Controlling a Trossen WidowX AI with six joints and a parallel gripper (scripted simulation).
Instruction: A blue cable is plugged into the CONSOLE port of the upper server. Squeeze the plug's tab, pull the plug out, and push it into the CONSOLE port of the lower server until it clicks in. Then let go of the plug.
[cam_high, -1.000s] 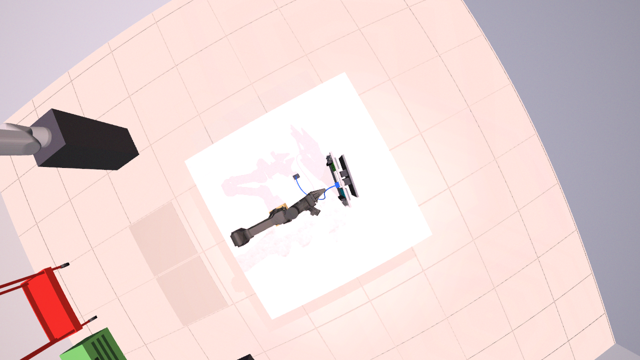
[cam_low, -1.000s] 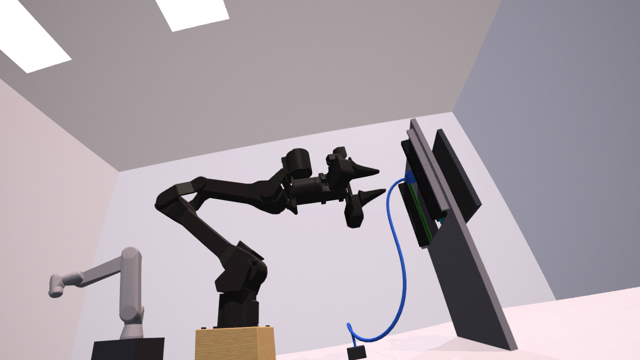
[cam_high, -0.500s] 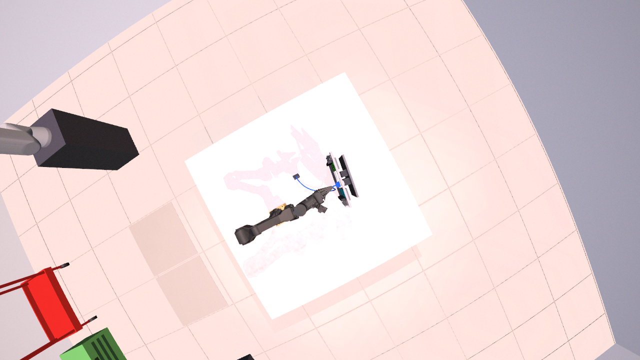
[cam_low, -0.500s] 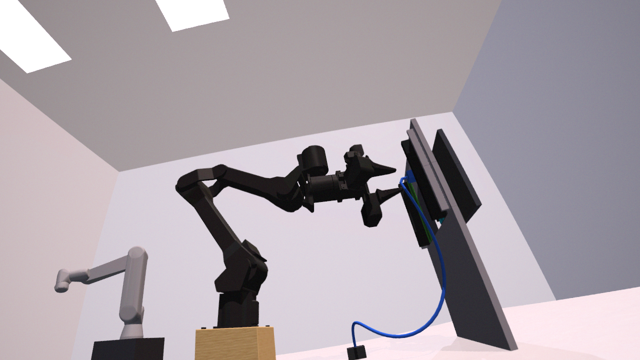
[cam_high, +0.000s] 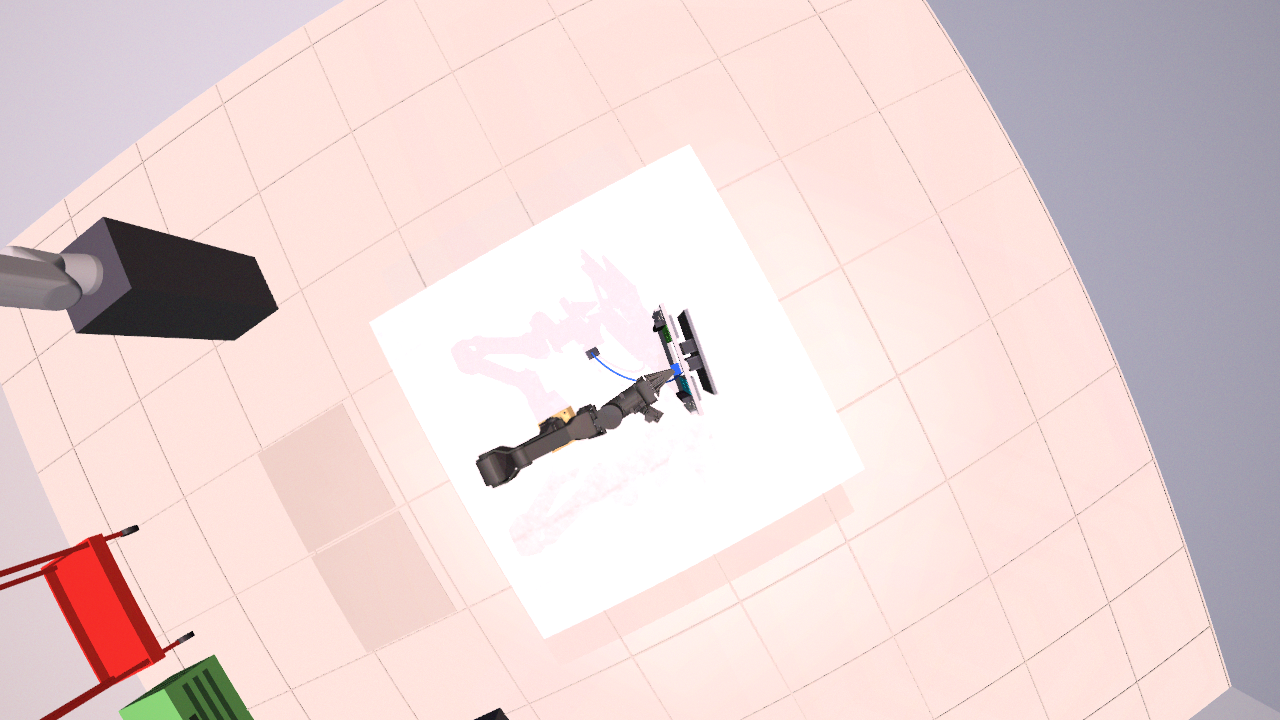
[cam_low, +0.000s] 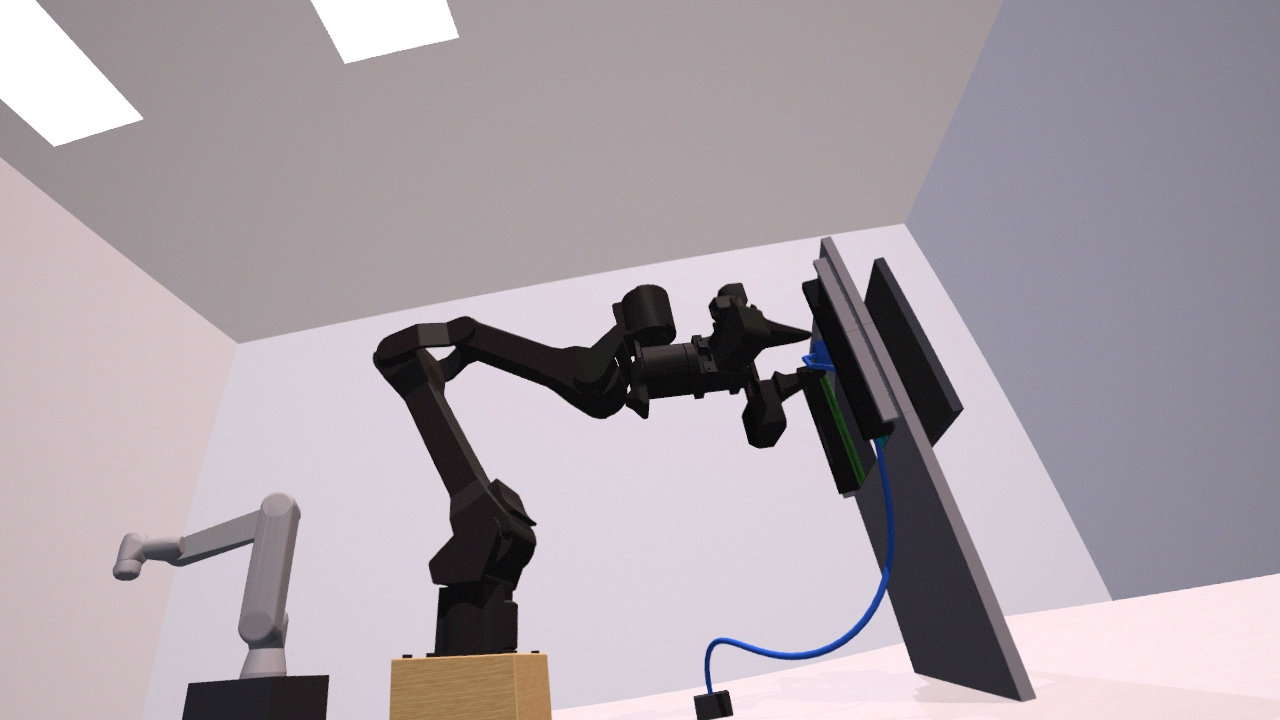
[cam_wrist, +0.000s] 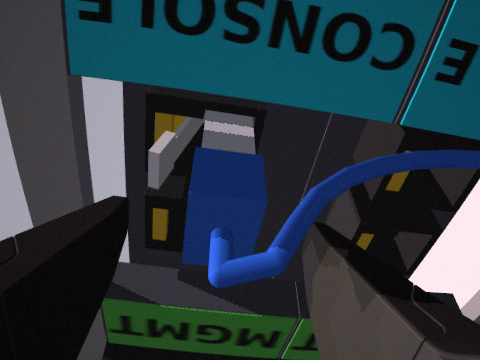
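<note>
The blue plug is 3 cm ahead of my gripper tip, 1 cm to the right of it and 1 cm above it. From my gripper tip the other things lie so: dark rack panel 6 cm ahead, 1 cm to the left, 4 cm below; black block 18 cm behind, 16 cm to the left, 33 cm below.
</note>
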